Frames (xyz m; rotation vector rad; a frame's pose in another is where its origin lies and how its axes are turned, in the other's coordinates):
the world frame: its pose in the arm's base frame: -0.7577 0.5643 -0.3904 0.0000 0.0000 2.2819
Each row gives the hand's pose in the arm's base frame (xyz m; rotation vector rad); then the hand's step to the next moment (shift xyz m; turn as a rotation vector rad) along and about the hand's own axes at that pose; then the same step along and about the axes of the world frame.
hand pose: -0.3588 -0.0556 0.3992 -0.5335 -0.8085 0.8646
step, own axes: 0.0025 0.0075 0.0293 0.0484 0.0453 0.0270
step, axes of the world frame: 0.0236 0.0138 0.0131 0.0664 -0.0266 0.0037
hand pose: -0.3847 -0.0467 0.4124 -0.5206 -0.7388 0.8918
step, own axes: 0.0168 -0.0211 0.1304 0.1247 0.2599 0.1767
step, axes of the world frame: 0.0655 0.0509 0.1042 0.3375 -0.0096 -0.0187
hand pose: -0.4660 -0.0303 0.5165 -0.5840 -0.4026 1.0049
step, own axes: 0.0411 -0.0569 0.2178 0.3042 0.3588 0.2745
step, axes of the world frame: 0.0970 0.0030 0.2072 0.5291 -0.1292 0.0046
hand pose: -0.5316 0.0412 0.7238 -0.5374 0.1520 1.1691
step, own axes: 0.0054 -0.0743 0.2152 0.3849 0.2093 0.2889
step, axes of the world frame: 0.0424 -0.0826 0.2079 0.4457 -0.2750 0.0340
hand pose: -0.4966 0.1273 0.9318 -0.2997 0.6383 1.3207
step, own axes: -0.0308 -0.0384 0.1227 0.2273 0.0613 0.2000
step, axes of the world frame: -0.0175 -0.0714 0.1099 0.2200 -0.2142 0.0342
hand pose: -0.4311 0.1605 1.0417 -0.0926 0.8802 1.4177
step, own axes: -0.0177 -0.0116 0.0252 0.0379 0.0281 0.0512
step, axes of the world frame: -0.0178 -0.0161 0.0226 0.0516 -0.0390 0.0258
